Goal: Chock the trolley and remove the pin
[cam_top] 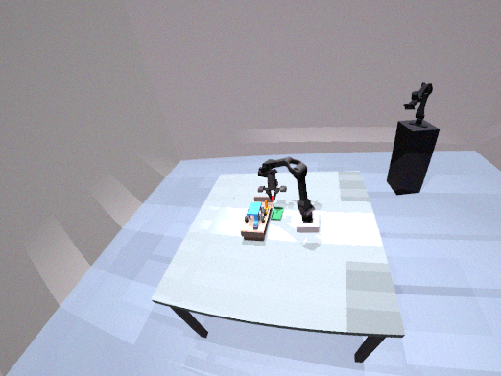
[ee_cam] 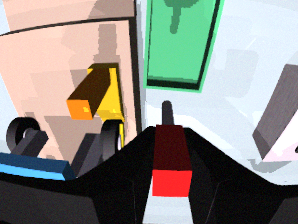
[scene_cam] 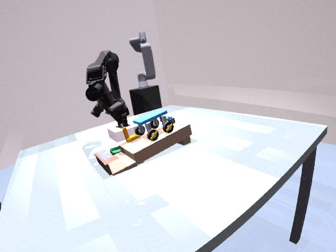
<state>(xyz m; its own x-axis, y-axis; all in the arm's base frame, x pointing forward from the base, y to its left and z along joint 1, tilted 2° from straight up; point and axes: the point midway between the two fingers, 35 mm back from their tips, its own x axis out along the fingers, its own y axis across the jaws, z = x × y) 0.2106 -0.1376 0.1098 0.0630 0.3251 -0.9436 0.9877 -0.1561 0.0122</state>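
Now: the green tray 2 cm behind my gripper tip, 1 cm to the right of it and 14 cm below it. Round my gripper tip: blue-topped trolley 12 cm ahead, 9 cm to the left, 2 cm below; then red-headed stop pin right at my gripper tip; then yellow chock 6 cm ahead, 1 cm to the left, 5 cm below.
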